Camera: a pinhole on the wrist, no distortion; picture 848 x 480 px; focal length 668.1 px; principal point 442.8 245.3 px. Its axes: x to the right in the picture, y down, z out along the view. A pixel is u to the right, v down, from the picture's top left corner.
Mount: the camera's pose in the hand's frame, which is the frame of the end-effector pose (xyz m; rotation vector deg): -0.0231 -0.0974 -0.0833 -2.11 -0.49 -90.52
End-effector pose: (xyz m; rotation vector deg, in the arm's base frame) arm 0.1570 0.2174 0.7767 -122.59 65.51 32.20
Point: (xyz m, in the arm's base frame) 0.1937 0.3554 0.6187
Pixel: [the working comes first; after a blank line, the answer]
In the camera's frame: -0.0539 0.0569 0.2922

319.5 375.4
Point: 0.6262 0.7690 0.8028
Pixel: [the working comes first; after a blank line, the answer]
In the camera's frame: 0.5502 -0.0621 0.4054

outside the picture
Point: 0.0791 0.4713 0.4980
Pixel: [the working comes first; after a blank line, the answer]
In the camera's frame: -0.1374 0.0016 0.4687

247.0 247.6
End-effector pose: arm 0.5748 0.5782 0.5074 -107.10 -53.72 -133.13
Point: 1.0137 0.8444 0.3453
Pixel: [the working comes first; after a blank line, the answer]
In the camera's frame: 0.0472 -0.1643 0.5715

497.9 53.2
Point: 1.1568 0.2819 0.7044
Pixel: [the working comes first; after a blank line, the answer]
In the camera's frame: -0.6269 -0.0842 0.5007

outside the picture
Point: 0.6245 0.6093 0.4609
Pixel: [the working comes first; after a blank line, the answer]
In the camera's frame: -0.0658 -0.0249 0.1381

124.3 124.8
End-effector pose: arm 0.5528 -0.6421 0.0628 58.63 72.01 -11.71
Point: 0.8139 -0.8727 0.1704
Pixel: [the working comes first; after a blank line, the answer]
In the camera's frame: -0.1764 -0.0747 0.4289

168.0 129.0
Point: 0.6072 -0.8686 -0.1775
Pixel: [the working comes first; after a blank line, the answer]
In the camera's frame: 0.1290 0.1550 0.2956

outside the picture
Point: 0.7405 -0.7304 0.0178
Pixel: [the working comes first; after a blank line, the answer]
In the camera's frame: -0.1362 0.0874 0.2838

122.2 451.0
